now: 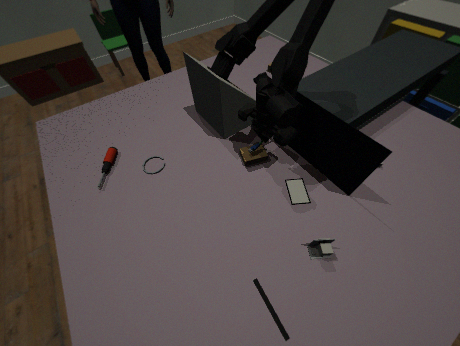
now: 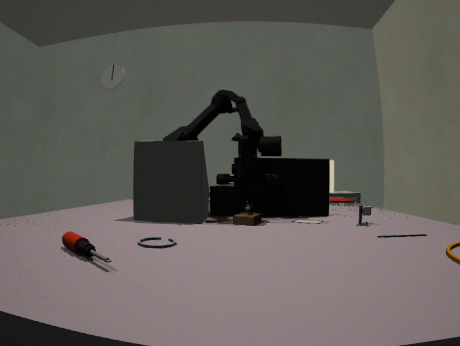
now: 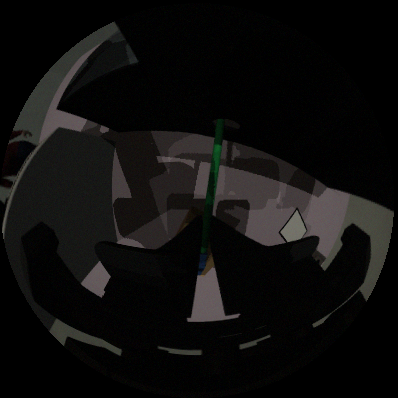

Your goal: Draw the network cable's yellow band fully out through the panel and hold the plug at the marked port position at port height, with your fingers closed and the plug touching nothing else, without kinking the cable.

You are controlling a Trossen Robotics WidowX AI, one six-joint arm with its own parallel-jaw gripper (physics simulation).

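Places are measured from the arm's base along level axes (x ahead, y left, z up), in millimetres.
Where they show: gripper, fingertip midpoint: [image 1: 264, 141] [image 2: 247, 206] [image 3: 204, 219]; arm's base, origin of the base link: [image 1: 218, 74] [image 2: 170, 163].
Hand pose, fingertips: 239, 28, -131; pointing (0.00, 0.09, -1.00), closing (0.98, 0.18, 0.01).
Each offset is from my fingertips to the top centre of the thing, as dx, dy, dz. "spot": to the spot under its first point.
The black panel @(+118, +88, +158) [image 1: 345, 155] [image 2: 300, 185] [image 3: 225, 65] stands upright behind the gripper. The green network cable @(spot: -3, +31, +17) [image 3: 212, 185] comes out of it and runs nearly straight to the fingers; no sharp bend shows. My gripper [image 1: 260, 138] [image 3: 204, 219] is shut on the cable close behind the blue plug @(+5, -48, +10) [image 1: 255, 147] [image 2: 248, 206] [image 3: 202, 264]. The plug is at the wooden block @(+5, -49, -17) [image 1: 254, 158] [image 2: 247, 219], just over its top; whether they touch is unclear. The yellow band does not show. I cannot tell which marking is the port position.
A tall grey panel [image 1: 212, 105] [image 2: 169, 182] [image 3: 65, 190] stands beside the gripper. A black-edged pale card @(+188, -18, -42) [image 1: 298, 191] [image 2: 307, 221] [image 3: 293, 227], a small bracket @(+346, -95, +14) [image 1: 320, 248] [image 2: 364, 215], a dark strip @(+372, -272, -40) [image 1: 271, 309], a ring @(-157, -351, -37) [image 1: 144, 167] and a red screwdriver @(-226, -489, -13) [image 1: 109, 156] [image 2: 75, 241] are on the table.
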